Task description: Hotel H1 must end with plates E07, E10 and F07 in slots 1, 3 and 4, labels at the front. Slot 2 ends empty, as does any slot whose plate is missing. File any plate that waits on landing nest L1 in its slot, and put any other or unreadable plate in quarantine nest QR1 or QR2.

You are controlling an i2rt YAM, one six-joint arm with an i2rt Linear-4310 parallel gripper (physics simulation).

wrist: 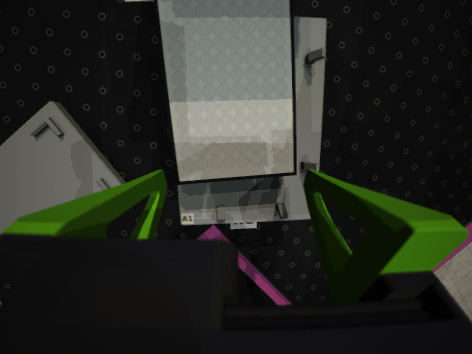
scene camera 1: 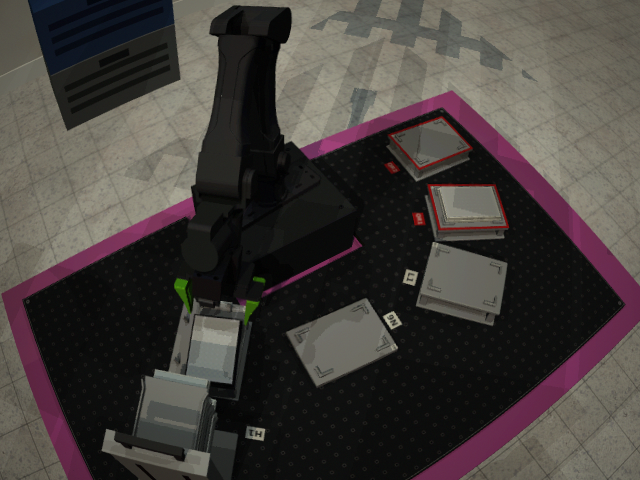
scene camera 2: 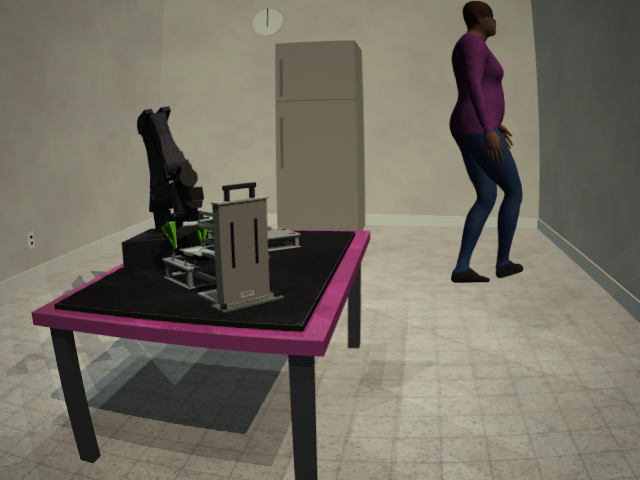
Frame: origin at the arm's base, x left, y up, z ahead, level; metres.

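Seen in the pictures: gripper, fingertip midpoint: (wrist: 235, 177) (scene camera 1: 218, 317) (scene camera 2: 189, 247); arm's base, link origin: (scene camera 1: 269, 197).
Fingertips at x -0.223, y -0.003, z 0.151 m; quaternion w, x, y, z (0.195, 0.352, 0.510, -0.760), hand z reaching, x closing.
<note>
Pixels of each thing's top centre, then the offset from my fingertips to it. "*": a spot on its surface instead.
- Landing nest L1, top centre: (scene camera 1: 467, 275) (scene camera 2: 272, 231) dx +0.418, dy -0.034, dz +0.198 m
- Quarantine nest QR1, top centre: (scene camera 1: 469, 204) dx +0.562, dy -0.044, dz +0.080 m
- Quarantine nest QR2, top centre: (scene camera 1: 431, 139) dx +0.637, dy -0.044, dz -0.102 m
- low grey nest, top centre: (wrist: 32, 195) (scene camera 1: 342, 339) dx +0.166, dy -0.072, dz +0.133 m
- raised black handle, surface spot: (scene camera 1: 149, 445) (scene camera 2: 240, 184) * dx -0.229, dy +0.203, dz +0.202 m
My gripper (scene camera 1: 218, 317) (scene camera 2: 188, 246) (wrist: 235, 177) is open, its green fingers apart at the arm-side end of a grey nest (scene camera 1: 179, 343) (wrist: 312, 100) marked A1. A pale plate (scene camera 1: 212, 351) (wrist: 230, 115) with round wells lies over this nest; its near edge is just beyond the fingertips in the wrist view. Hotel H1 (scene camera 1: 193, 467) (scene camera 2: 244, 284) stands beyond the plate; its slots and plate labels cannot be read. Landing nest L1 (scene camera 1: 465, 279) is bare. Quarantine nest QR1 (scene camera 1: 467, 225) holds a pale plate (scene camera 1: 470, 203). Quarantine nest QR2 (scene camera 1: 429, 142) is bare.
A low grey nest (scene camera 1: 341, 341) (wrist: 40, 165) labelled N6 lies between the plate's nest and L1. The arm's black base (scene camera 1: 305, 227) (scene camera 2: 142, 253) stands behind the gripper. The hotel has a raised black handle (scene camera 1: 149, 445) (scene camera 2: 238, 187). A person (scene camera 2: 478, 87) stands away from the table.
</note>
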